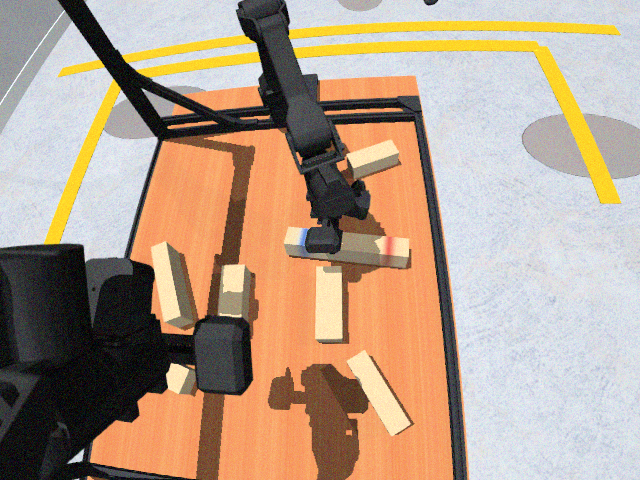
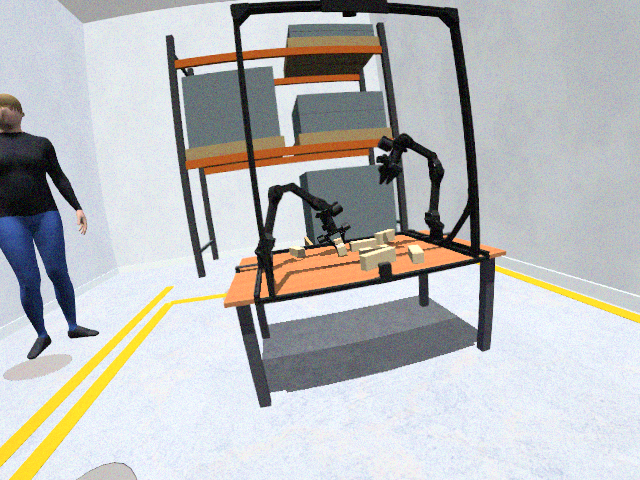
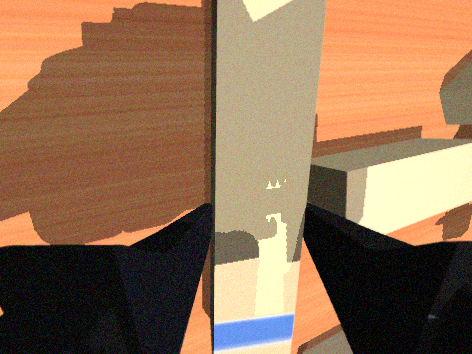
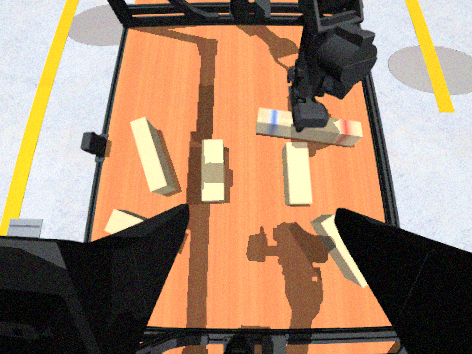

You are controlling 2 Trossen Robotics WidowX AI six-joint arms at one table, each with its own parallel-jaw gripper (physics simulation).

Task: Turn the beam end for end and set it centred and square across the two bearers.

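Frame: origin at the left arm's base, x ahead, y left, z up, level; millimetres.
Where they show: left gripper, fingertip midpoint: [image 3: 254, 210]; right gripper, fingertip midpoint: [image 1: 191, 319] [image 2: 383, 184] [image 4: 261, 212]; left arm's base, link origin: [image 1: 281, 113] [image 4: 239, 10]; right arm's base, link origin: [image 2: 436, 239] [image 4: 238, 353].
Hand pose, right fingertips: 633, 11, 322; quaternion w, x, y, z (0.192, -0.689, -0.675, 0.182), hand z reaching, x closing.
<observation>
Things, the pixels of their top centre, and the offset from my right fingertips, as dx, dy, dz.
- beam, top centre: [image 3: 276, 171] [image 1: 345, 241] [image 4: 310, 122] [image 2: 339, 241] -221, +161, -287
- right bearer, top centre: [image 3: 425, 188] [image 1: 328, 301] [image 4: 299, 171] [image 2: 362, 240] -100, +126, -294
- left bearer, top centre: [image 1: 230, 298] [image 4: 212, 168] [image 2: 374, 247] -106, -72, -294
- long loose block, top centre: [image 1: 164, 279] [image 4: 147, 152] [image 2: 378, 251] -140, -221, -278
- angled block, top centre: [image 1: 377, 392] [image 4: 349, 249] [image 2: 384, 231] +68, +214, -278
The beam [image 1: 361, 248] [image 4: 340, 131] [image 3: 263, 123] is a long pale block with a blue band near its left end and a red band near its right end. My left gripper [image 1: 323, 239] [image 4: 297, 124] [image 3: 254, 210] is shut on it just beside the blue band. It holds the beam slightly above the table, over the far end of the right bearer [image 1: 329, 305] [image 4: 298, 173] [image 3: 389, 189]. The left bearer [image 1: 234, 290] [image 4: 213, 170] lies parallel to it, well apart. My right gripper [image 2: 387, 176] [image 4: 261, 212] is open and empty, high above the near end of the table.
A long loose block [image 1: 172, 285] lies at the left and a small one [image 1: 181, 378] near the right arm. An angled block [image 1: 378, 392] lies at the front right and another [image 1: 372, 158] behind the left arm. A black frame rail [image 1: 434, 214] borders the table.
</observation>
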